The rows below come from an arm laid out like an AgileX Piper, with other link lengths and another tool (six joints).
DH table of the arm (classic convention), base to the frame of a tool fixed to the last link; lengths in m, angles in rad. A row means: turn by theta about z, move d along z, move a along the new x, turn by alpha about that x. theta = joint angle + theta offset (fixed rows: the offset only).
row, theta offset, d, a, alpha
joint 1, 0, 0.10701, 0, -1.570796
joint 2, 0.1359, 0, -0.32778, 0
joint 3, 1.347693, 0, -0.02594, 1.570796
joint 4, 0, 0.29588, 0, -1.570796
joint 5, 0, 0, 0, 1.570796
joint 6, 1.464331, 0.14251, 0.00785, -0.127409
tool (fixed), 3.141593, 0.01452, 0, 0
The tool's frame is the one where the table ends.
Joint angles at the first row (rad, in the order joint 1, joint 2, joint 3, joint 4, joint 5, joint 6):
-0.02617 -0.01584 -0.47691 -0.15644 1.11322 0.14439
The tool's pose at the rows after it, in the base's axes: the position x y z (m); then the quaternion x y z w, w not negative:
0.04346, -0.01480, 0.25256, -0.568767, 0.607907, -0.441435, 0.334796
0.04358, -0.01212, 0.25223, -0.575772, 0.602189, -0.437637, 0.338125
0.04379, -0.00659, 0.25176, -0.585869, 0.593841, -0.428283, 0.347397
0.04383, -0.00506, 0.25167, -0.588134, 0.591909, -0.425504, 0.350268
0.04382, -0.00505, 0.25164, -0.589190, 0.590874, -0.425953, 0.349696
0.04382, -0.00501, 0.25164, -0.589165, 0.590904, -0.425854, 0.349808
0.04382, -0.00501, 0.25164, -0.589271, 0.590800, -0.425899, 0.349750
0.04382, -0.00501, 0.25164, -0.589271, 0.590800, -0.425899, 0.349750
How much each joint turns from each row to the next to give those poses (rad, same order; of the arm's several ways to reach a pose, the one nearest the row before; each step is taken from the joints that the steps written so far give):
0.00000 0.00000 0.00001 0.00321 -0.00001 -0.00001
-0.00003 0.00001 -0.00002 0.01901 0.00000 -0.02021
-0.00002 0.00001 -0.00001 0.03925 -0.00001 -0.02925
0.00010 -0.00001 0.00001 0.01082 0.00002 -0.00655
-0.00005 -0.00001 0.00002 0.00006 -0.00002 -0.00335
-0.00004 -0.00001 0.00000 0.00030 0.00001 0.00005
0.00000 0.00001 -0.00001 -0.00001 -0.00001 -0.00033
0.00000 0.00000 0.00000 0.00000 0.00000 0.00000

